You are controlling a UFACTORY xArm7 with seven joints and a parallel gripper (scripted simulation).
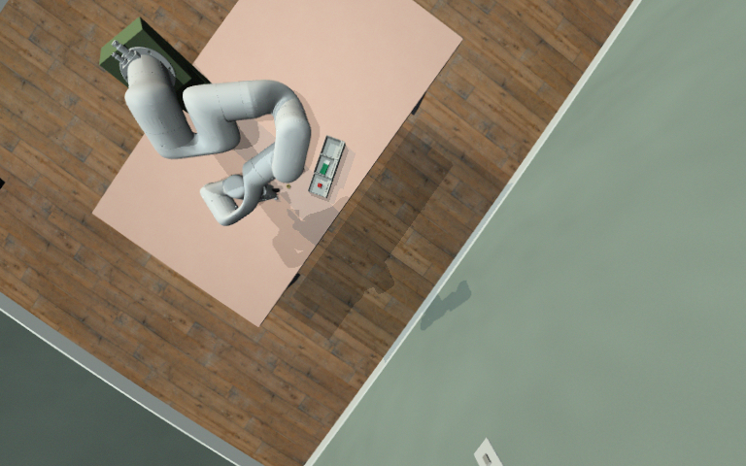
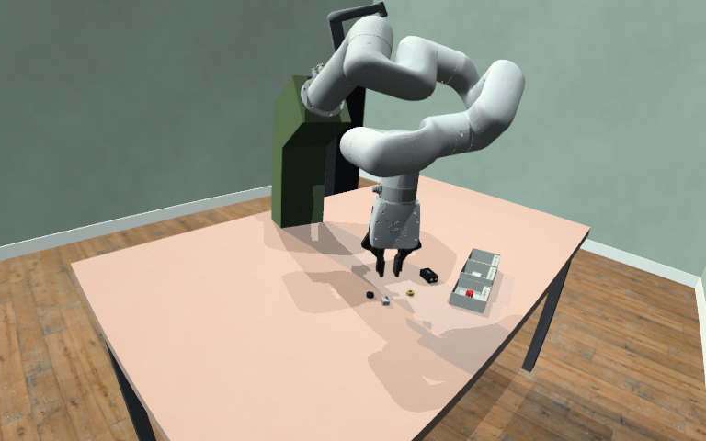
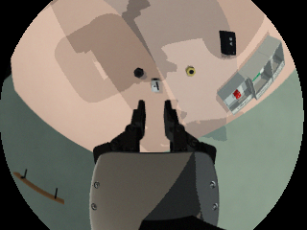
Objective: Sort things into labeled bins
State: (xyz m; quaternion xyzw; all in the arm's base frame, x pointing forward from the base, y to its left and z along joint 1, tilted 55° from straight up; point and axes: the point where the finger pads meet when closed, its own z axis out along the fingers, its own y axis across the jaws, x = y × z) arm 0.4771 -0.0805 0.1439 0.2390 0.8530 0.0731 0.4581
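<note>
Right now the grey piece is 80 mm below my hand. From my hand the other things lie so: black block 170 mm to the left, 80 mm below; then yellow ring 10 mm ahead, 70 mm to the left, 90 mm below; then black round piece 40 mm behind, 10 mm to the right, 90 mm below.
</note>
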